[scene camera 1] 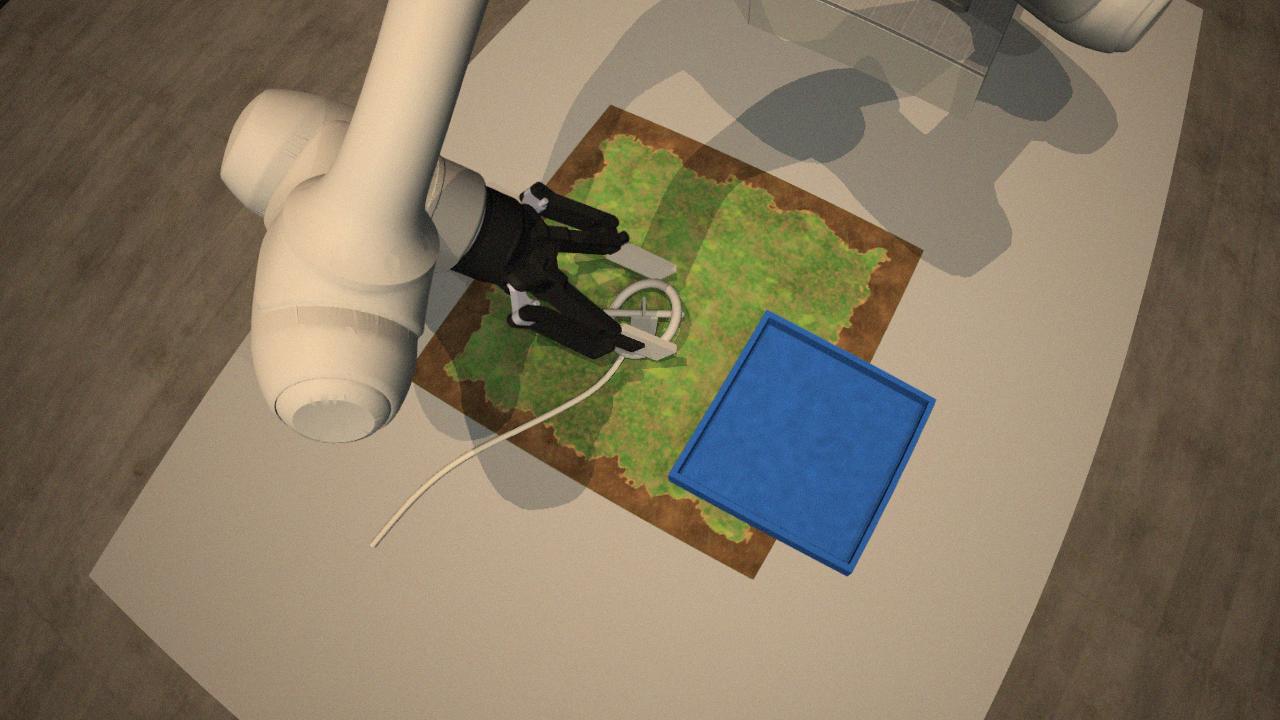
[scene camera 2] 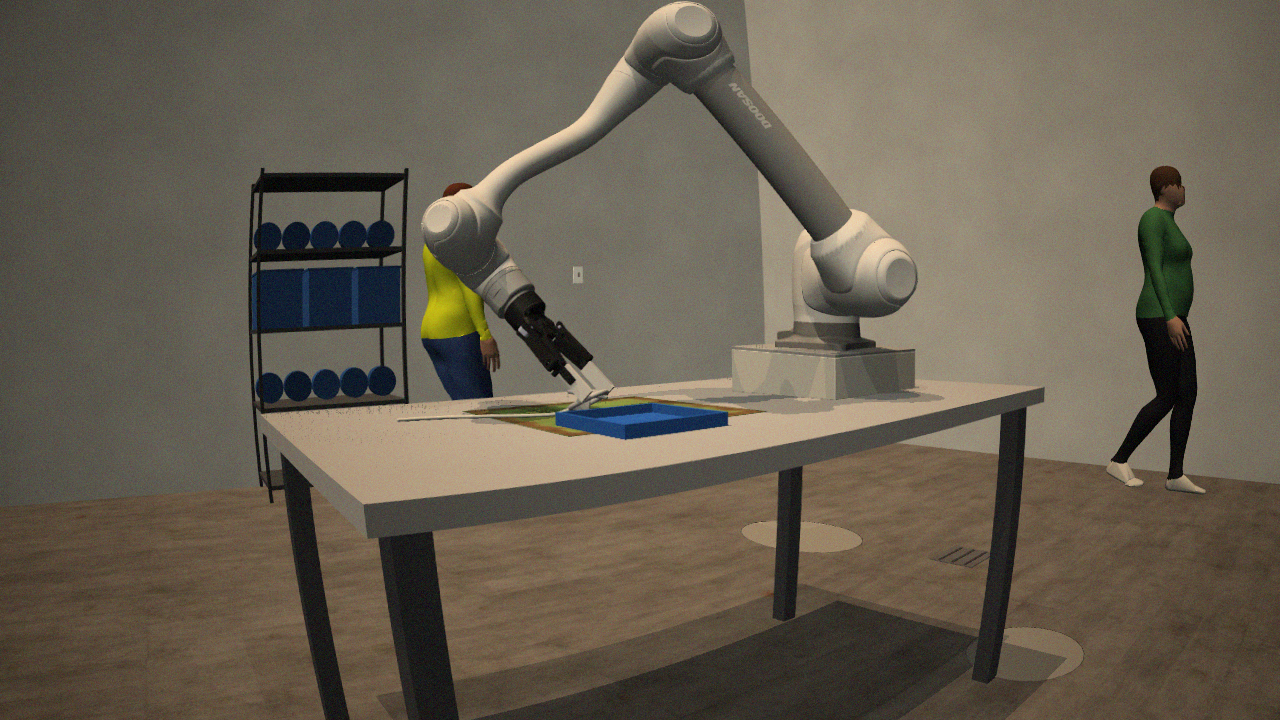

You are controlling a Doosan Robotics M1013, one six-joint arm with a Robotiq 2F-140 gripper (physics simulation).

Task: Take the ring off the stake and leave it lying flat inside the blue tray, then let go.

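Places are measured from the arm's base along level axes (x ahead, y left, z up), in centimetres.
Pixels of known places: gripper, between the fingertips: (scene camera 1: 666, 312) (scene camera 2: 598, 394); arm's base, origin of its link: (scene camera 2: 826, 347).
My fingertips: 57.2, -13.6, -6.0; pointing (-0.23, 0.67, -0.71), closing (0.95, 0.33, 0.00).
For each thing: its middle in the pictures, then the offset to it from my fingertips, as dx, dy, dz. "spot": a spot on its surface instead. Level surfaces: height alone.
- pale ring, a spot on its surface: (scene camera 1: 676, 308) spot: -0.3, +0.9, +0.9
- stake, middle of its body: (scene camera 1: 641, 327) (scene camera 2: 585, 408) +1.2, -2.2, -2.5
- blue tray, middle of its body: (scene camera 1: 807, 440) (scene camera 2: 640, 419) +7.2, +16.5, -2.4
- brown mat, height of its surface: dz -3.4
- pale table, height of its surface: dz -3.5
A pale ring (scene camera 1: 676, 308) with a cord (scene camera 1: 537, 420) (scene camera 2: 447, 417) trailing from it is tilted between the fingertips of my gripper (scene camera 1: 664, 310) (scene camera 2: 594, 397). The gripper leans and is shut on the ring from two opposite sides, low over the green mat. A small grey upright with a thin crossbar, seemingly the stake (scene camera 1: 643, 306), shows through the ring's opening in scene camera 1; whether the ring is clear of it I cannot tell. The blue tray (scene camera 1: 803, 440) (scene camera 2: 640, 429) lies apart from the ring, partly on the mat, with nothing in it.
The printed green and brown mat (scene camera 1: 778, 241) lies on the pale table (scene camera 1: 447, 617) (scene camera 2: 402, 474). The arm's base block (scene camera 2: 787, 371) stands at the table's back. A shelf rack (scene camera 2: 331, 182) and two people, in yellow (scene camera 2: 447, 304) and green (scene camera 2: 1163, 259), are beyond the table.
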